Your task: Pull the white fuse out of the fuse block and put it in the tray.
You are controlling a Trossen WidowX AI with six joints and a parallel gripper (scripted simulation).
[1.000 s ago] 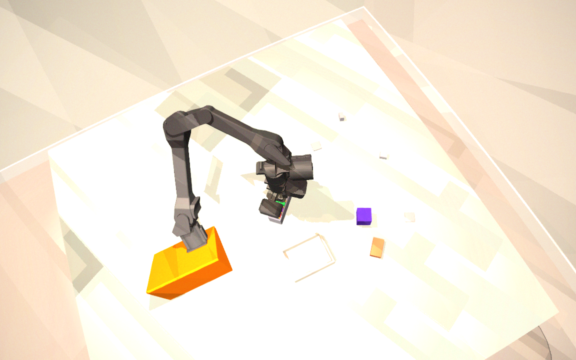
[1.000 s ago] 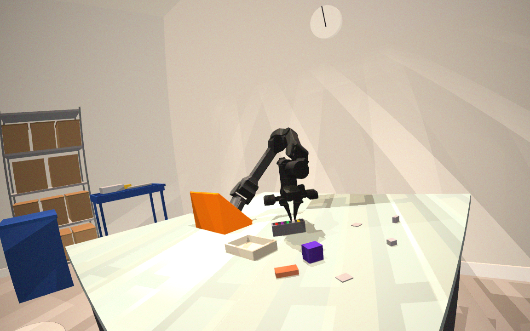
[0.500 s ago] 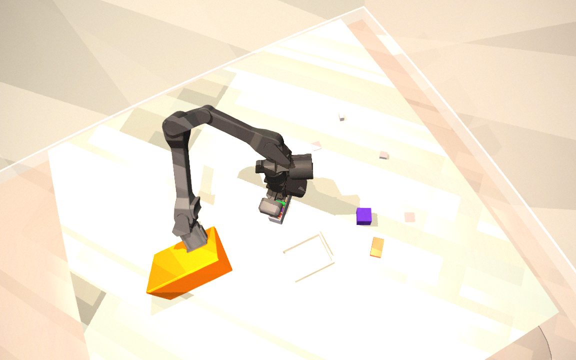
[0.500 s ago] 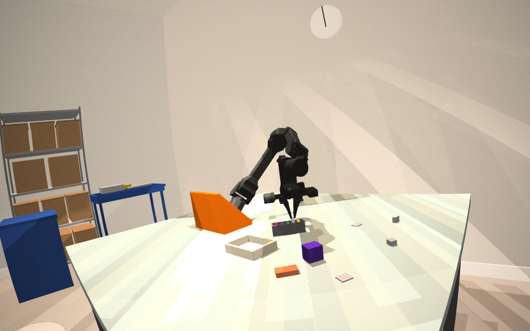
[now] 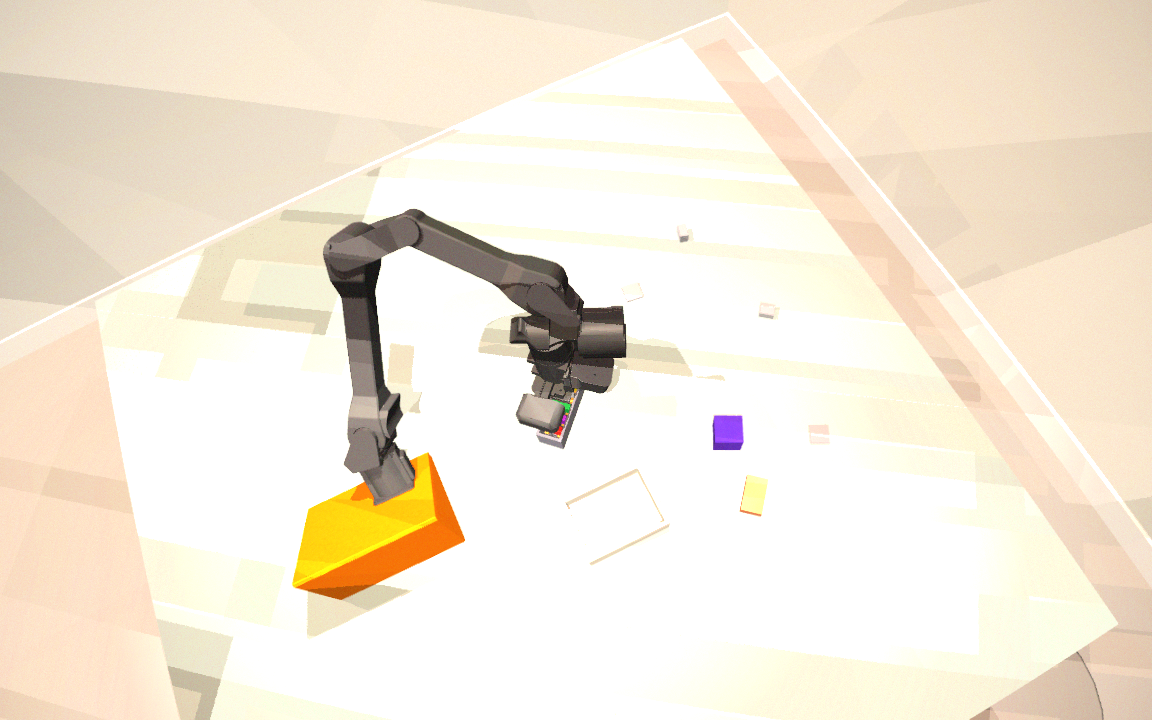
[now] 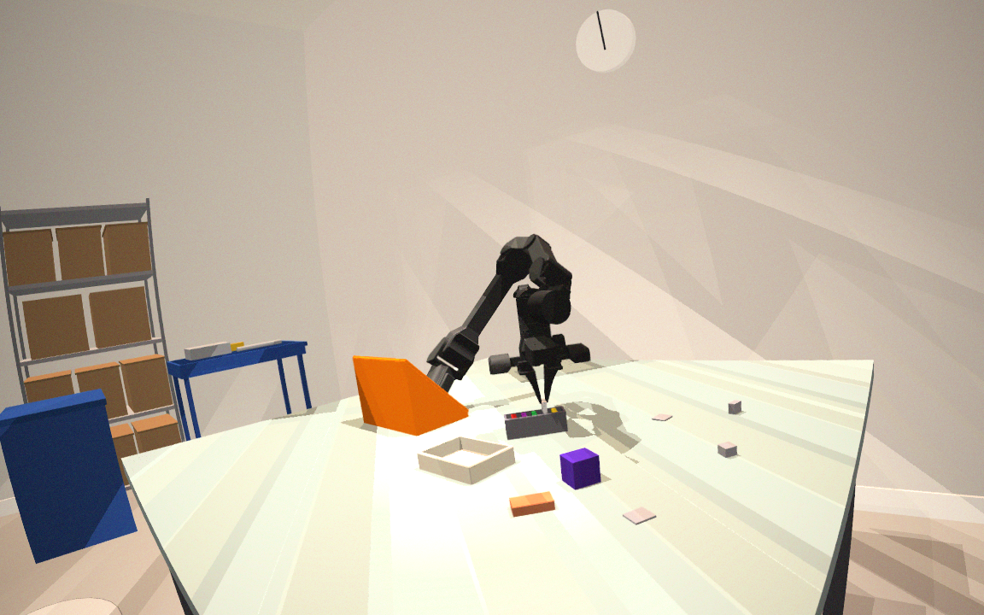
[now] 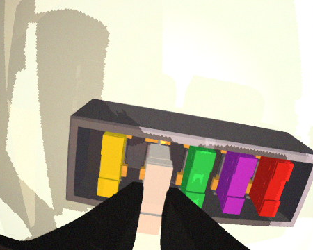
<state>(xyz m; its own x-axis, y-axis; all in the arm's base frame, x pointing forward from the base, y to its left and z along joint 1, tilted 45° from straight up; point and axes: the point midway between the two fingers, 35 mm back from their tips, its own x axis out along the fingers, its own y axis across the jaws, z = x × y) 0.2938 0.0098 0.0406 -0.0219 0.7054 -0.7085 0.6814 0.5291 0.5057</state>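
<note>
Right now the yellow fuse is 30 mm below my gripper tip, 10 mm to the left of it and 10 mm ahead of it. The rest, counted from my gripper tip: white fuse (10 mm below); purple fuse (30 mm to the right, 30 mm below, 30 mm behind); green fuse (30 mm below, 10 mm to the right, 10 mm behind).
</note>
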